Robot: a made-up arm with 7 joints. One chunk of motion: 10 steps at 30 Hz.
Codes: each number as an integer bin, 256 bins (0 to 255) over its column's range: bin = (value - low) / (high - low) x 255, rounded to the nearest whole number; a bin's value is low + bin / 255 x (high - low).
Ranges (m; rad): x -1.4..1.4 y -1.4..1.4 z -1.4..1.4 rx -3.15..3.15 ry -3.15..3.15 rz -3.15..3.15
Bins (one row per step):
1: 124 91 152 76 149 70
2: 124 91 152 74 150 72
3: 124 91 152 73 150 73
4: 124 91 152 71 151 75
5: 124 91 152 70 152 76
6: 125 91 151 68 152 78
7: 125 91 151 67 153 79
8: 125 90 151 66 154 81
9: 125 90 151 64 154 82
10: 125 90 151 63 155 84
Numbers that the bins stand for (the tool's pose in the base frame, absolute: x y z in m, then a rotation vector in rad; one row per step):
1: -0.0384 -0.4008 0.2690 -1.2724 0.5312 -1.4206
2: -0.0384 -0.4008 0.2690 -1.3218 0.5559 -1.3712
3: -0.0384 -0.4008 0.2690 -1.3465 0.5559 -1.3465
4: -0.0384 -0.4008 0.2690 -1.3959 0.5806 -1.2971
5: -0.0384 -0.4008 0.2690 -1.4206 0.6053 -1.2724
6: -0.0275 -0.4008 0.2580 -1.4700 0.6053 -1.2229
7: -0.0275 -0.4008 0.2580 -1.4947 0.6300 -1.1982
8: -0.0275 -0.4118 0.2580 -1.5194 0.6547 -1.1488
9: -0.0275 -0.4118 0.2580 -1.5688 0.6547 -1.1241
10: -0.0275 -0.4118 0.2580 -1.5935 0.6794 -1.0747

